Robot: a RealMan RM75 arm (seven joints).
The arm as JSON. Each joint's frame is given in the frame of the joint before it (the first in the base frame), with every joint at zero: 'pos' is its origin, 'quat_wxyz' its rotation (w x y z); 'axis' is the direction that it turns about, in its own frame. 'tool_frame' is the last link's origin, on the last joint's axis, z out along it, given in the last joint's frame.
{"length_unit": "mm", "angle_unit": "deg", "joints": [
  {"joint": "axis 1", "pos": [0.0, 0.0, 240.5], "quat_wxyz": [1.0, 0.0, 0.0, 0.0], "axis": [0.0, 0.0, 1.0]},
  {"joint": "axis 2", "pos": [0.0, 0.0, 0.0], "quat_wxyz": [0.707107, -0.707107, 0.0, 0.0], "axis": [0.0, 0.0, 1.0]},
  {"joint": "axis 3", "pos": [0.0, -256.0, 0.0], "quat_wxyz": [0.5, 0.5, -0.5, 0.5], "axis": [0.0, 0.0, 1.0]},
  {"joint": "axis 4", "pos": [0.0, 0.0, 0.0], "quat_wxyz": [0.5, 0.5, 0.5, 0.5], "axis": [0.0, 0.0, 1.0]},
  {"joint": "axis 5", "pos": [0.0, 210.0, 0.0], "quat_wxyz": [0.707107, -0.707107, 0.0, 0.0], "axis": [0.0, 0.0, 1.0]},
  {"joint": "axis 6", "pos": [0.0, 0.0, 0.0], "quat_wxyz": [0.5, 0.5, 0.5, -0.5], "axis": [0.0, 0.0, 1.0]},
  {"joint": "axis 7", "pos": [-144.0, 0.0, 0.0], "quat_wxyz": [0.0, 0.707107, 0.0, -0.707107], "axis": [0.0, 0.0, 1.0]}
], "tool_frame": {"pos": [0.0, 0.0, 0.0], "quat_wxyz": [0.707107, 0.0, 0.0, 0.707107]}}
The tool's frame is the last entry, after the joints.
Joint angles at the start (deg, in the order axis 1, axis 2, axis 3, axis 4, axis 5, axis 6, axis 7): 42.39, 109.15, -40.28, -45.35, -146.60, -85.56, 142.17
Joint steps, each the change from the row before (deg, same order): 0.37, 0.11, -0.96, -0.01, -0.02, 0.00, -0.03; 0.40, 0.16, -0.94, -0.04, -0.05, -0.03, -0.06; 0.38, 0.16, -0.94, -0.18, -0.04, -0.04, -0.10; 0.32, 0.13, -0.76, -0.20, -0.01, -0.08, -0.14; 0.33, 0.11, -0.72, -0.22, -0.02, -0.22, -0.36; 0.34, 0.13, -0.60, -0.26, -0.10, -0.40, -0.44; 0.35, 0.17, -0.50, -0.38, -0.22, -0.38, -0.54; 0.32, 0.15, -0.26, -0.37, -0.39, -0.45, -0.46; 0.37, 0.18, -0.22, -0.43, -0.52, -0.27, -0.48; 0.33, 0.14, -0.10, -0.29, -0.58, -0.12, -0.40; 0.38, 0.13, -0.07, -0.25, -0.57, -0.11, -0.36
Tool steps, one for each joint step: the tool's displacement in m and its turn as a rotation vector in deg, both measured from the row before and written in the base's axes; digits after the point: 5 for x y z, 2 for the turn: -0.00324, 0.00121, -0.00257, -0.75, -0.56, 0.71; -0.00355, 0.00117, -0.00285, -0.79, -0.56, 0.78; -0.00373, 0.00128, -0.00239, -0.71, -0.61, 0.89; -0.00331, 0.00107, -0.00181, -0.58, -0.50, 0.82; -0.00343, 0.00084, -0.00163, -0.72, -0.52, 1.01; -0.00349, 0.00047, -0.00155, -0.83, -0.48, 1.04; -0.00357, 0.00064, -0.00124, -0.74, -0.57, 1.16; -0.00282, 0.00034, -0.00065, -0.65, -0.55, 0.91; -0.00296, 0.00096, -0.00042, -0.47, -0.69, 1.01; -0.00202, 0.00097, -0.00017, -0.30, -0.67, 0.77; -0.00227, 0.00117, -0.00015, -0.27, -0.63, 0.75
